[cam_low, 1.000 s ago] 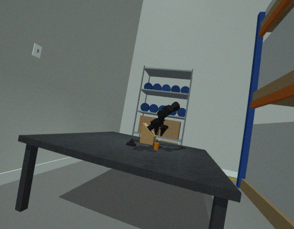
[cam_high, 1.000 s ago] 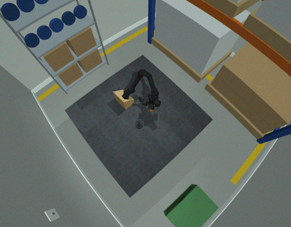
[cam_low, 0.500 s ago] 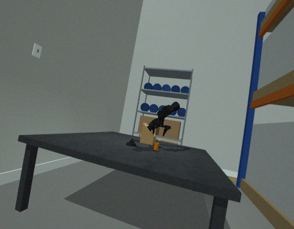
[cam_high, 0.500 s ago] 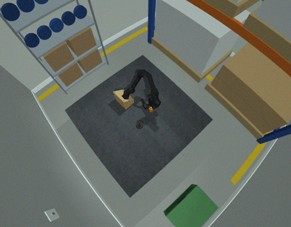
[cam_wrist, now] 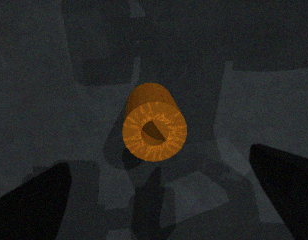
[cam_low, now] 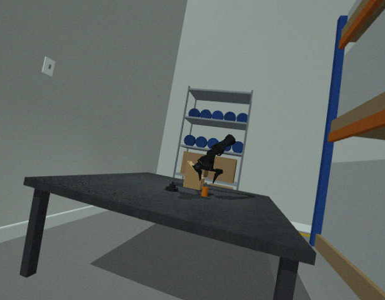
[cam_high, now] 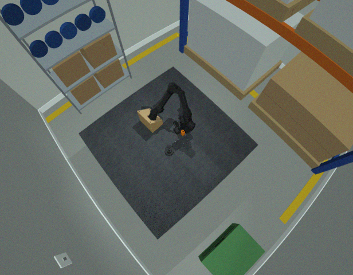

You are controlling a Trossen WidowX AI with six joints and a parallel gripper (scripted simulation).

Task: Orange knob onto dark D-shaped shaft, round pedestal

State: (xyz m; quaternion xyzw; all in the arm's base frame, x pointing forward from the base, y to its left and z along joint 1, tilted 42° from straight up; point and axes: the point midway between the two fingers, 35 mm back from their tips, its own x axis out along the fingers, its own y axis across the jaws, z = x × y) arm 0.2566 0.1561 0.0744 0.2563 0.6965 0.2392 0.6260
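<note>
Now: the orange knob 60 mm below my gripper tip. Round my gripper tip: dark round pedestal 210 mm to the right, 60 mm below, 60 mm ahead.
</note>
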